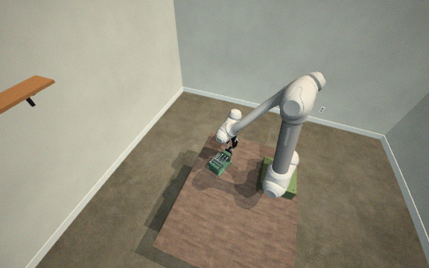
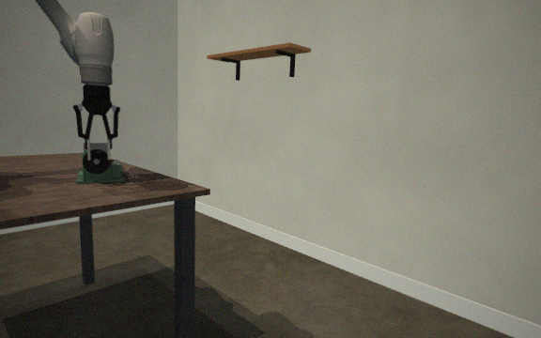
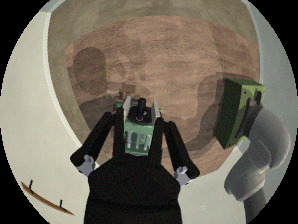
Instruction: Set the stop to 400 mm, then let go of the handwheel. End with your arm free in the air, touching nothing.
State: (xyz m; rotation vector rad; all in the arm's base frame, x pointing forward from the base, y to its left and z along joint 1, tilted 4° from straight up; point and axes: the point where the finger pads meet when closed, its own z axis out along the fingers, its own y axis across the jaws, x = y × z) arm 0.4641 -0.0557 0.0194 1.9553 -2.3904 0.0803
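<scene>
Right now my hand is 20 mm to the right of the black handwheel and 20 mm above it.
</scene>
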